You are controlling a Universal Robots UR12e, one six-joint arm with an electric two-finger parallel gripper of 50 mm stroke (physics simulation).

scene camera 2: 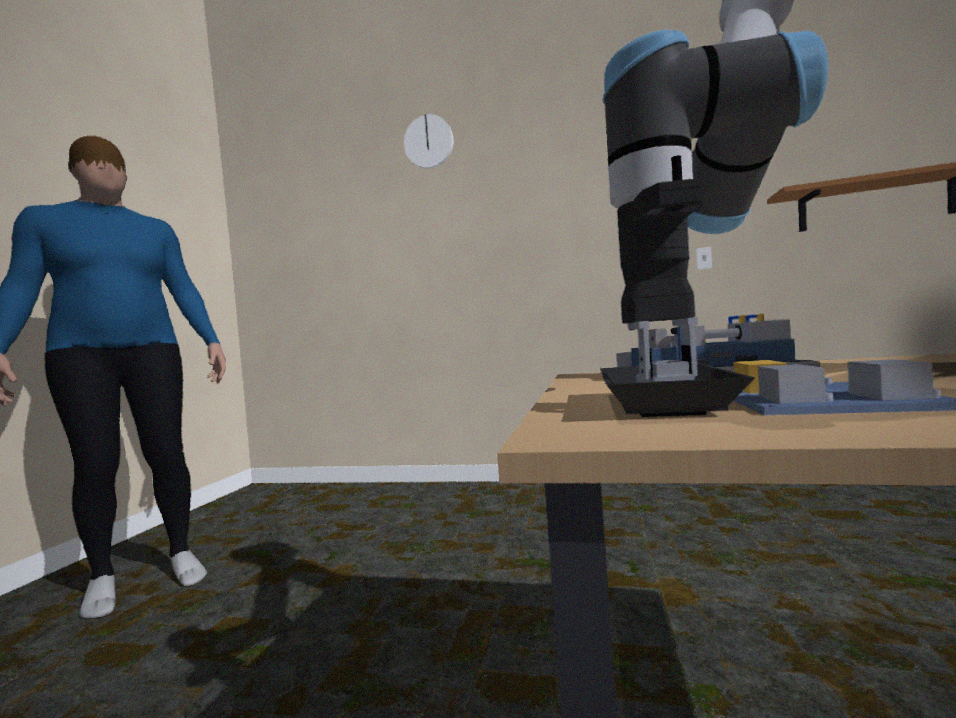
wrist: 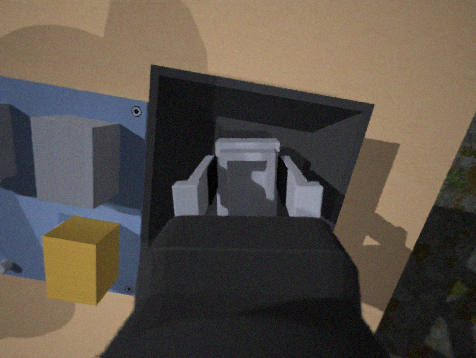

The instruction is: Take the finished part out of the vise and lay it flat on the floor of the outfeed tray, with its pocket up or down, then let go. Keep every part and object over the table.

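Note:
The finished part is a light grey block with a rectangular pocket, which faces up in the wrist view. My gripper points down and is shut on the part, with one finger on each side. The part is inside the outline of the black outfeed tray, and its top shows above the near rim in the scene view. It looks about level. The tray wall hides its underside, so I cannot tell whether it touches the floor. The blue vise stands behind the tray.
A blue plate lies right beside the tray, with grey blocks and a yellow block on it. The table edge is near the tray. A person stands at the left, away from the table.

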